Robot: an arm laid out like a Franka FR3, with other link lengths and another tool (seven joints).
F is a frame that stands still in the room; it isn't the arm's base.
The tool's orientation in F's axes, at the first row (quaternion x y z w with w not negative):
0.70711, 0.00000, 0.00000, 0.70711
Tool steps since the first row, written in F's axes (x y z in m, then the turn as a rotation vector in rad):
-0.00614, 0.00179, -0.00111, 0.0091, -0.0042, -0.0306
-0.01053, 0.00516, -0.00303, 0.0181, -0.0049, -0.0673
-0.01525, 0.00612, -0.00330, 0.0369, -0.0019, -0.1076
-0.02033, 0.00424, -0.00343, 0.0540, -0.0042, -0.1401
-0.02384, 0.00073, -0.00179, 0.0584, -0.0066, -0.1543
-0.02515, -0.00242, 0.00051, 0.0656, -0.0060, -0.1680
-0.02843, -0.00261, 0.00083, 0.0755, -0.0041, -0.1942
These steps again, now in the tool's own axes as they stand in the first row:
-0.00614, -0.00111, -0.00179, 0.0091, -0.0306, 0.0042
-0.01053, -0.00303, -0.00516, 0.0181, -0.0673, 0.0049
-0.01525, -0.00330, -0.00612, 0.0369, -0.1076, 0.0019
-0.02033, -0.00343, -0.00424, 0.0540, -0.1401, 0.0042
-0.02384, -0.00179, -0.00073, 0.0584, -0.1543, 0.0066
-0.02515, 0.00051, 0.00242, 0.0656, -0.1680, 0.0060
-0.02843, 0.00083, 0.00261, 0.0755, -0.1942, 0.0041

